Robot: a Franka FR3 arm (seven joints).
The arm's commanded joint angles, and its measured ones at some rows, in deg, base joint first. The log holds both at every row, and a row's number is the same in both.
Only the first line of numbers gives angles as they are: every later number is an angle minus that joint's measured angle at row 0.
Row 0, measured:
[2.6, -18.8, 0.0, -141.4, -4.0, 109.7, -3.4]
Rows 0 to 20, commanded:
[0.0, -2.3, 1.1, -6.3, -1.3, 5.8, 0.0]
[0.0, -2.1, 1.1, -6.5, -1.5, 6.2, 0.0]
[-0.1, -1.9, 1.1, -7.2, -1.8, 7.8, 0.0]
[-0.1, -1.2, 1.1, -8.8, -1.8, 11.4, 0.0]
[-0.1, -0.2, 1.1, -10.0, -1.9, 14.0, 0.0]
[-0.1, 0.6, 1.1, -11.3, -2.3, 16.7, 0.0]
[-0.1, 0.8, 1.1, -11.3, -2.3, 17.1, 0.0]
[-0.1, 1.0, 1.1, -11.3, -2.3, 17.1, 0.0]
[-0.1, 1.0, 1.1, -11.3, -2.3, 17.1, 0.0]
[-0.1, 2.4, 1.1, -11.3, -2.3, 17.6, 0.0]
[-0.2, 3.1, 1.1, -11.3, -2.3, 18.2, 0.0]
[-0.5, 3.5, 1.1, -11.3, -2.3, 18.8, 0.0]
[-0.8, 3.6, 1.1, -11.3, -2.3, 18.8, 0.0]
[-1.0, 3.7, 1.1, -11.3, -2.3, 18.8, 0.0]
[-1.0, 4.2, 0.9, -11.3, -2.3, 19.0, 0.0]
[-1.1, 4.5, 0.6, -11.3, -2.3, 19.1, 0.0]
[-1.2, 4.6, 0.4, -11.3, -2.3, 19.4, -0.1]
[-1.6, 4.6, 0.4, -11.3, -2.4, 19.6, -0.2]
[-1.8, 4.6, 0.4, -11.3, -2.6, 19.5, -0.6]
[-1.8, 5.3, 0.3, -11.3, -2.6, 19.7, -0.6]
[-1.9, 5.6, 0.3, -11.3, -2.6, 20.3, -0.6]
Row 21, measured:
[-0.9, 4.6, 0.2, -10.5, -1.8, 17.8, 0.0]
